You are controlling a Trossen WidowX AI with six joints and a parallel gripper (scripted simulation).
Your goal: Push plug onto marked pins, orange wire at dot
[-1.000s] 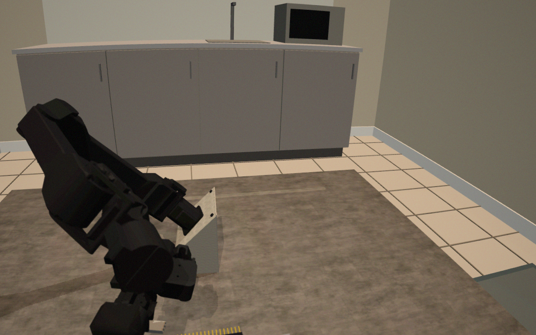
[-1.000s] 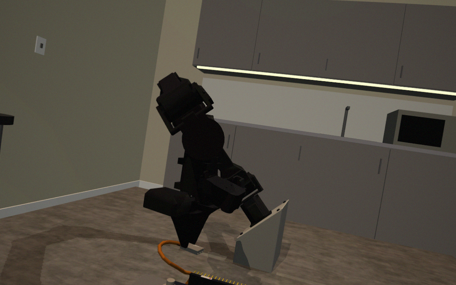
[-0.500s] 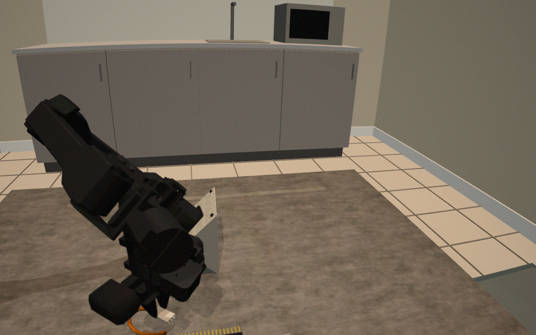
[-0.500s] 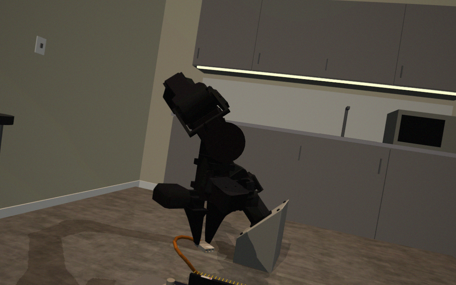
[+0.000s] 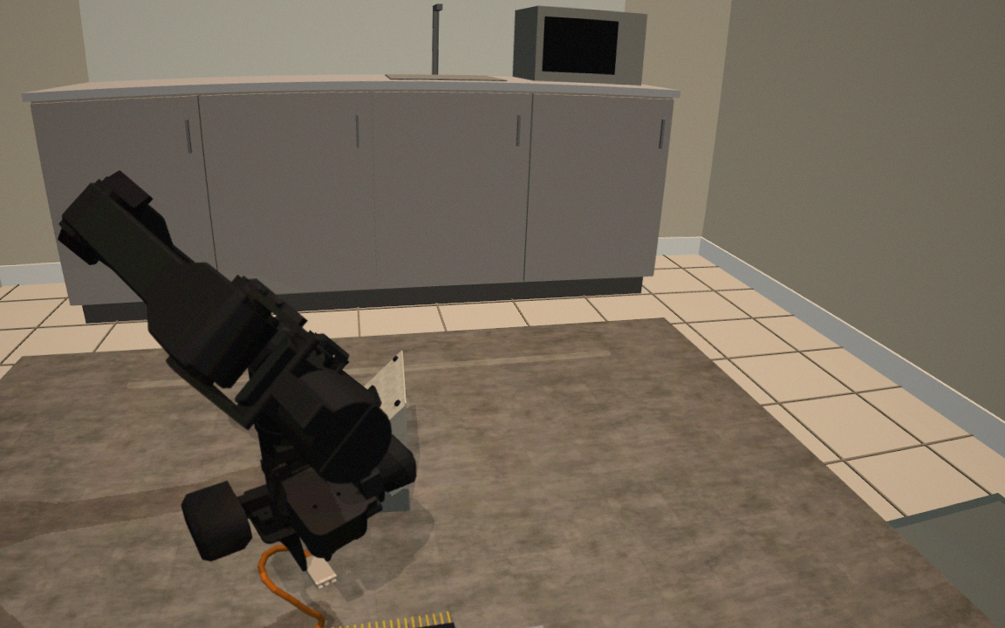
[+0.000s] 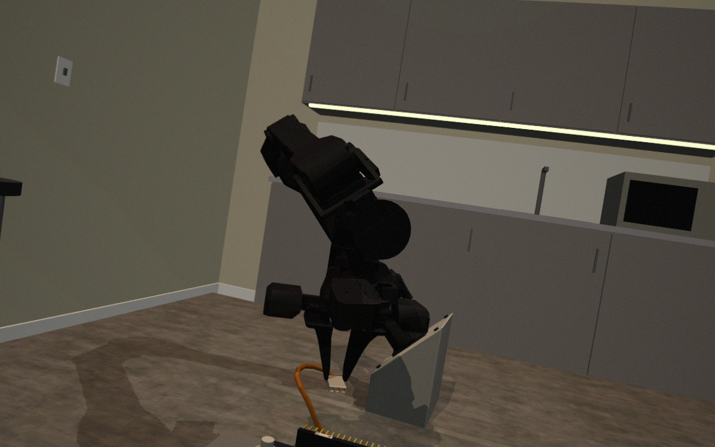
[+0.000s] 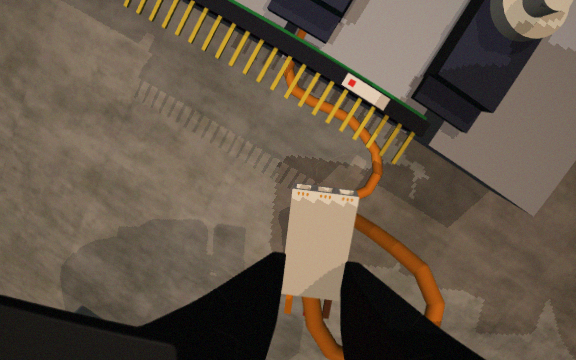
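The cream band is 60 mm ahead of my gripper tip, 10 mm to the left of it and 40 mm below it. Round my gripper tip: grey holder plate 220 mm ahead, 30 mm to the left, 90 mm below; red dot 60 mm ahead, 10 mm to the left, 40 mm below.
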